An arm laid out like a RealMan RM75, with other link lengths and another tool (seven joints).
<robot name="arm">
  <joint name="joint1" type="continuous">
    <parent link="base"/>
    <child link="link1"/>
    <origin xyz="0 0 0.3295" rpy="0 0 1.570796"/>
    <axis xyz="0 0 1"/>
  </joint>
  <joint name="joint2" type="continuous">
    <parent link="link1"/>
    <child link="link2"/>
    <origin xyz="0 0 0" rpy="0 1.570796 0"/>
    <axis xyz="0 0 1"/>
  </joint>
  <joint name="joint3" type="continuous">
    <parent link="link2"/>
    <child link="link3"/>
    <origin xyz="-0.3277 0 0" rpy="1.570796 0 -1.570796"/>
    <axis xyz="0 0 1"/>
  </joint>
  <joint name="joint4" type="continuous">
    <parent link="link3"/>
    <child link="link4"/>
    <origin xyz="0 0 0" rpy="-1.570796 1.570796 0"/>
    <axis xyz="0 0 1"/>
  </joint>
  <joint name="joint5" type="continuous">
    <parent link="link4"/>
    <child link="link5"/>
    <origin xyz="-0.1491 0 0" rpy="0 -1.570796 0"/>
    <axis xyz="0 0 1"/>
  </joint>
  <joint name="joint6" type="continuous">
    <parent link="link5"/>
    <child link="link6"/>
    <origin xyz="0 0 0" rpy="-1.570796 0 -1.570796"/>
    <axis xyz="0 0 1"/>
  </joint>
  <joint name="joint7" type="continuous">
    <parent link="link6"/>
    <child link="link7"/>
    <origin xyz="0 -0.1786 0" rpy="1.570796 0 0"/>
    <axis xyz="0 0 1"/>
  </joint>
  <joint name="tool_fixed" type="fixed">
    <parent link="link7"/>
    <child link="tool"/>
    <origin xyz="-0.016 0.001 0.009" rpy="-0.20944 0 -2.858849"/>
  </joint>
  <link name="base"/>
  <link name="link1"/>
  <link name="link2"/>
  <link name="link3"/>
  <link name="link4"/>
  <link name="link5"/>
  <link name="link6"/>
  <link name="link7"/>
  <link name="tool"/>
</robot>
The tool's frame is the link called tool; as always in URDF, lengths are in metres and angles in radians. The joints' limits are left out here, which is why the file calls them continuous.
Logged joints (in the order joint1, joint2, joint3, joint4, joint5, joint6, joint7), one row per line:
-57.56 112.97 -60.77 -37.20 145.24 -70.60 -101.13
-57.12 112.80 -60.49 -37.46 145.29 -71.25 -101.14
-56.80 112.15 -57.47 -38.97 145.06 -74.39 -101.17
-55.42 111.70 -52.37 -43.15 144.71 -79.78 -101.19
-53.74 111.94 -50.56 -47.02 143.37 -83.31 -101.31
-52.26 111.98 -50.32 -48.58 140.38 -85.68 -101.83
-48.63 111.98 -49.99 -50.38 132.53 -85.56 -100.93
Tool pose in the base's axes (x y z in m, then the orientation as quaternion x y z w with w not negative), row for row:
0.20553 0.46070 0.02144 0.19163 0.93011 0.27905 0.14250
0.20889 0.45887 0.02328 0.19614 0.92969 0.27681 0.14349
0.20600 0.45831 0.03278 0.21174 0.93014 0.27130 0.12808
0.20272 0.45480 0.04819 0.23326 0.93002 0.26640 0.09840
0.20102 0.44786 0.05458 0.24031 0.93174 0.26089 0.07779
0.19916 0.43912 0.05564 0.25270 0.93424 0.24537 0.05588
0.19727 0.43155 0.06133 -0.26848 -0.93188 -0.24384 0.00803
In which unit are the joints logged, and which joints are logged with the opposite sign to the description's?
The joints are logged in degrees. Opposite sign: joint1, joint5, joint7.
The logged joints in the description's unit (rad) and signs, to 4 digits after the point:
1.0046 1.9717 -1.0606 -0.6493 -2.5349 -1.2322 1.7651
0.9969 1.9687 -1.0557 -0.6538 -2.5358 -1.2435 1.7652
0.9913 1.9574 -1.0030 -0.6802 -2.5318 -1.2984 1.7657
0.9673 1.9495 -0.9140 -0.7531 -2.5257 -1.3924 1.7661
0.9379 1.9537 -0.8824 -0.8207 -2.5023 -1.4540 1.7682
0.9121 1.9544 -0.8782 -0.8479 -2.4501 -1.4954 1.7773
0.8488 1.9544 -0.8725 -0.8793 -2.3131 -1.4933 1.7616

